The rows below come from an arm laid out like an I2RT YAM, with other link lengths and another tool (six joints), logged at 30 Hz.
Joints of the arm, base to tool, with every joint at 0 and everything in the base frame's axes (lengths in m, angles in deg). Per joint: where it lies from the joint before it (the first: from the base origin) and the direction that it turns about. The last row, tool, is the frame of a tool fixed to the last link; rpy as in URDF.
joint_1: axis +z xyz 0 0 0.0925
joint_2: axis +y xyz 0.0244 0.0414 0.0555
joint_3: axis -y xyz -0.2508 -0.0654 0
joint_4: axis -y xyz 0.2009 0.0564 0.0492
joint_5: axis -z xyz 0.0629 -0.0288 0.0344
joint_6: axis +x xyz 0.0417 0 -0.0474
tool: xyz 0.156 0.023 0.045 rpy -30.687 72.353 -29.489
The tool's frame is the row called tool.
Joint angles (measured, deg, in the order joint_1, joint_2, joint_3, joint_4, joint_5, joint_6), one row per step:
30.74, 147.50, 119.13, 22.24, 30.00, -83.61
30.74, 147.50, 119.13, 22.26, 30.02, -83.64
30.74, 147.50, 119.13, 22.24, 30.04, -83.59
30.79, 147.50, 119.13, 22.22, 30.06, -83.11
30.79, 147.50, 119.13, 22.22, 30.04, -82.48
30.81, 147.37, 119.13, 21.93, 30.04, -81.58
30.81, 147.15, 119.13, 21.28, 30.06, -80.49
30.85, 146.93, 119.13, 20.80, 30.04, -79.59
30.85, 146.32, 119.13, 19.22, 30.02, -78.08
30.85, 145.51, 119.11, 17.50, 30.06, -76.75
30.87, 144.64, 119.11, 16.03, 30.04, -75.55
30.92, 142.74, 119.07, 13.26, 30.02, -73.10
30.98, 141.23, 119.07, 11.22, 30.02, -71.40
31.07, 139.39, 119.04, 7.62, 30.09, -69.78
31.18, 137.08, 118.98, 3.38, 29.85, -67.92
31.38, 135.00, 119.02, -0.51, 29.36, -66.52
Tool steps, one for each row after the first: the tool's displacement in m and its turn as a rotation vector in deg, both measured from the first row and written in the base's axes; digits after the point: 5 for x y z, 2 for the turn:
0.00003, -0.00007, 0.00007, -0.02, -0.02, -0.02
0.00004, -0.00013, 0.00002, 0.02, 0.00, -0.04
-0.00020, 0.00050, 0.00032, 0.48, 0.02, -0.06
-0.00017, 0.00079, 0.00083, 1.11, 0.03, -0.09
-0.00051, 0.00113, 0.00179, 1.93, 0.17, -0.16
-0.00106, 0.00102, 0.00236, 2.79, 0.55, -0.29
-0.00173, 0.00150, 0.00353, 3.55, 0.79, -0.33
-0.00330, 0.00101, 0.00486, 4.55, 1.64, -0.50
-0.00516, 0.00003, 0.00759, 5.39, 2.44, -0.73
-0.00704, -0.00049, 0.01215, 6.27, 2.96, -0.86
-0.01108, -0.00171, 0.02350, 8.23, 3.77, -1.15
-0.01446, -0.00266, 0.03320, 9.64, 4.23, -1.35
-0.02024, -0.00499, 0.03946, 10.29, 5.76, -1.72
-0.02818, -0.00717, 0.04800, 11.11, 7.51, -1.87
-0.03673, -0.00762, 0.05566, 11.62, 9.15, -1.65

